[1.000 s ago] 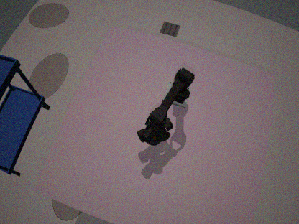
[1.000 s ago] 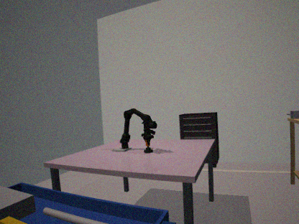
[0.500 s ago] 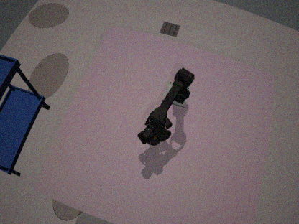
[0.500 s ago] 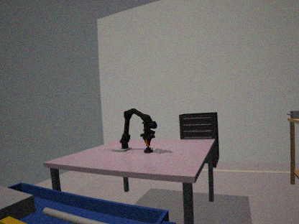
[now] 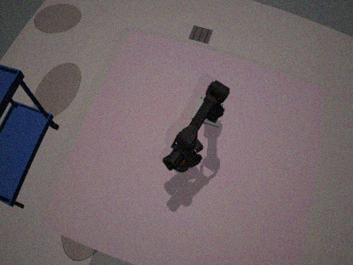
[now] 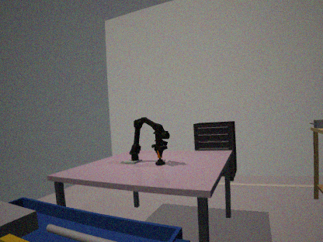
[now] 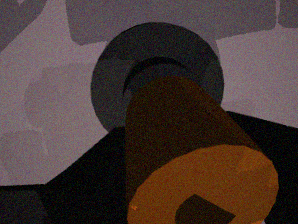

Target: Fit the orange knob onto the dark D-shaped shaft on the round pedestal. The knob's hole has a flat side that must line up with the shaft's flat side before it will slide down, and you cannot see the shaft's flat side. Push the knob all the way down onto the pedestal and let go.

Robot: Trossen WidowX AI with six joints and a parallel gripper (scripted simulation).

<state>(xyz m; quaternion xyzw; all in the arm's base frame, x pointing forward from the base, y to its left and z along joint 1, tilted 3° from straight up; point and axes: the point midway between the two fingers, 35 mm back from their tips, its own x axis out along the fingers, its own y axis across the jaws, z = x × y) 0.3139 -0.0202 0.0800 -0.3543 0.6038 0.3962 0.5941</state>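
Right now my gripper tip is 2 cm below the orange knob. From my gripper tip the other things lie so: dark round pedestal (4 cm below).
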